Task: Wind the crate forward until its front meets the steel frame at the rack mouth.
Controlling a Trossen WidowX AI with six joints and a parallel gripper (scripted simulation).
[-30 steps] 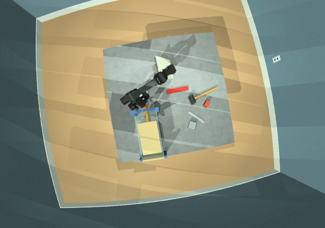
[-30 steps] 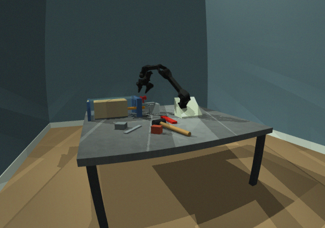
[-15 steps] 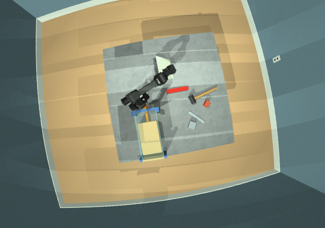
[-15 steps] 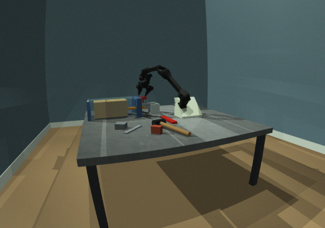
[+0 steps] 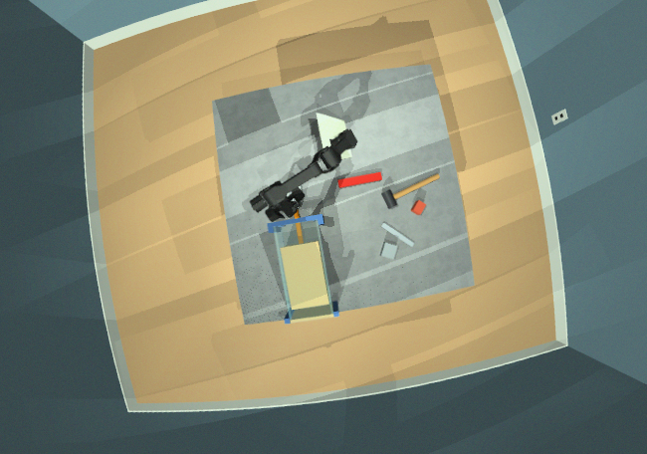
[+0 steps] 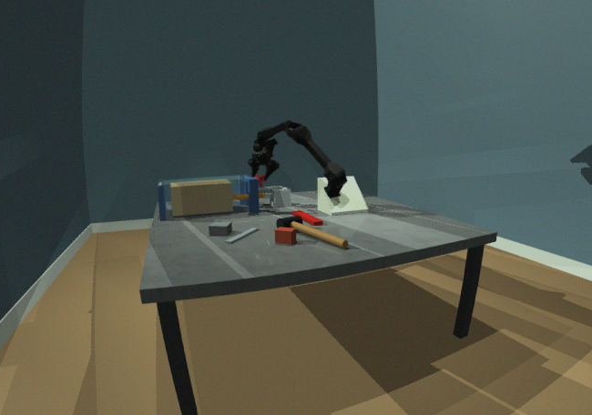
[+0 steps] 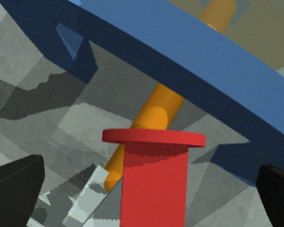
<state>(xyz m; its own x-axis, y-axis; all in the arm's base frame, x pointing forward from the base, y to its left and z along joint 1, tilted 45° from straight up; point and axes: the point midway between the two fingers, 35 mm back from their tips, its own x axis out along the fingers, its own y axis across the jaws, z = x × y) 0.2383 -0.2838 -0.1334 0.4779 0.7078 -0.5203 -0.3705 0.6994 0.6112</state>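
My gripper tip is 1 cm past the red spool-shaped handle grip and 1 cm above it. Round my gripper tip: clear-panelled cubby 29 cm ahead, 3 cm to the right, 3 cm below; then winch handle 5 cm behind, 1 cm to the left, 4 cm below; then grey winch 13 cm behind, 1 cm to the left, 11 cm below.
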